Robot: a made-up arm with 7 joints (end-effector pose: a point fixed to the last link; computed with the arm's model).
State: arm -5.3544 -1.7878 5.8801 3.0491 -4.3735 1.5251 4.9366
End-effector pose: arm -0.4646 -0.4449 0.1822 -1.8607 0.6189 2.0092
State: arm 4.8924 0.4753 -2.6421 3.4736 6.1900 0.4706 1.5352
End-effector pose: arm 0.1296 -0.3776 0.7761 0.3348 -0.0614 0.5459
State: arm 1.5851 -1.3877 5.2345 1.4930 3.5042 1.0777 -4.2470
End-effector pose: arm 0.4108 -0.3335 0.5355 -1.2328 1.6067 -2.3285
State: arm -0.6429 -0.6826 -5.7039 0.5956 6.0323 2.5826 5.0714
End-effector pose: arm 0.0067 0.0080 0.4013 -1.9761 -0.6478 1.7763
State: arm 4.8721 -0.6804 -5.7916 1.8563 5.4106 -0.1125 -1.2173
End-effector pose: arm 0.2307 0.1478 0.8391 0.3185 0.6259 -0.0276
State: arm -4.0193 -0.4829 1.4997 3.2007 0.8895 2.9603 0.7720
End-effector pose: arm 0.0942 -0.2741 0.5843 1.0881 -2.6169 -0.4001
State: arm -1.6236 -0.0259 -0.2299 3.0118 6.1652 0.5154 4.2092
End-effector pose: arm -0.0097 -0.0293 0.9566 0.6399 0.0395 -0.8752
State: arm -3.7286 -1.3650 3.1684 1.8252 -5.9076 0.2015 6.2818
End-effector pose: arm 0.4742 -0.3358 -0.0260 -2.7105 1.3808 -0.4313
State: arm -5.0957 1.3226 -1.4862 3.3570 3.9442 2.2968 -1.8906
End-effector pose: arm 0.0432 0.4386 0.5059 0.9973 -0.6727 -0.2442
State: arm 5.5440 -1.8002 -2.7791 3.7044 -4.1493 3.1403 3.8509
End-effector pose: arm -0.2845 0.1783 0.2787 1.7082 0.7784 0.2813
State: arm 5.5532 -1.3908 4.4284 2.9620 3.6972 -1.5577 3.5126
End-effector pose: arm -0.4066 0.1361 0.3588 -0.6864 -1.6674 2.2835
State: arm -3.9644 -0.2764 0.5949 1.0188 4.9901 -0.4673 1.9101
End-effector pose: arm -0.3448 -0.1107 0.5409 -0.3702 -1.7980 0.5448
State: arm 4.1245 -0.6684 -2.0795 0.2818 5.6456 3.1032 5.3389
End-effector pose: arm 0.0879 0.1733 0.3668 -0.6131 0.2308 -1.4490
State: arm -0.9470 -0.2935 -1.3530 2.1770 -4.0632 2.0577 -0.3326
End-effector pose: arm -0.1303 -0.0930 0.8538 -1.7228 0.0222 -2.3849
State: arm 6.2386 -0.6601 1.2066 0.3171 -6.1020 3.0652 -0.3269
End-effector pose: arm -0.1164 0.0539 0.4103 1.1034 0.0449 -2.1743
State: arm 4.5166 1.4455 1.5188 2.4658 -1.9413 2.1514 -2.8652
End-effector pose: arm 0.0122 -0.5817 0.1705 -1.7152 -1.7865 0.2977
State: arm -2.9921 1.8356 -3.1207 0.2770 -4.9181 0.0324 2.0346
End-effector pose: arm -0.0268 -0.0977 0.5004 0.0120 1.0434 0.3711
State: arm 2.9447 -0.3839 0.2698 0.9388 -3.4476 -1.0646 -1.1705
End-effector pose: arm -0.1195 0.0281 0.4190 -2.0969 -1.6852 -0.0018
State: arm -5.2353 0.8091 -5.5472 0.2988 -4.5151 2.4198 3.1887
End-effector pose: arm -0.1576 0.2462 0.3291 -0.4099 -0.2450 0.1299
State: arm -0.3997 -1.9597 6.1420 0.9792 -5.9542 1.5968 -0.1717
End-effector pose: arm -0.1525 0.0660 0.5181 -2.3852 0.0046 -2.0111
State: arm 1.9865 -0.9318 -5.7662 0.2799 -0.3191 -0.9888 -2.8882
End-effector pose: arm -0.2024 -0.0593 0.5684 -1.4835 -0.1140 1.9568
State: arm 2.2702 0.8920 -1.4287 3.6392 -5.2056 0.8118 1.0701
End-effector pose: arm -0.4237 0.2756 0.6525 -0.9250 -1.2824 -0.2026
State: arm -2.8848 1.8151 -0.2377 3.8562 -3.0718 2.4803 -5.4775
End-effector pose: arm -0.3160 -0.1216 0.3877 -1.4682 0.5068 -1.5200
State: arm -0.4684 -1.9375 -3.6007 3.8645 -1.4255 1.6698 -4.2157
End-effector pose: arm -0.4659 0.2998 0.2662 -1.3443 -0.2744 -0.9225
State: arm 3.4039 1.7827 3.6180 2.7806 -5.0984 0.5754 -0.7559
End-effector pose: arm -0.6892 -0.1234 0.2629 1.4889 -1.2784 -2.0030
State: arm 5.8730 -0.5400 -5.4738 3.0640 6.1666 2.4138 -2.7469
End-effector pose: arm -0.0535 0.1680 0.7545 -0.0182 2.0269 0.0250
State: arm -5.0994 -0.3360 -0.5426 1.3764 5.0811 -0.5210 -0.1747
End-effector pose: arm 0.1585 0.2113 0.7225 0.6005 1.6167 2.4384
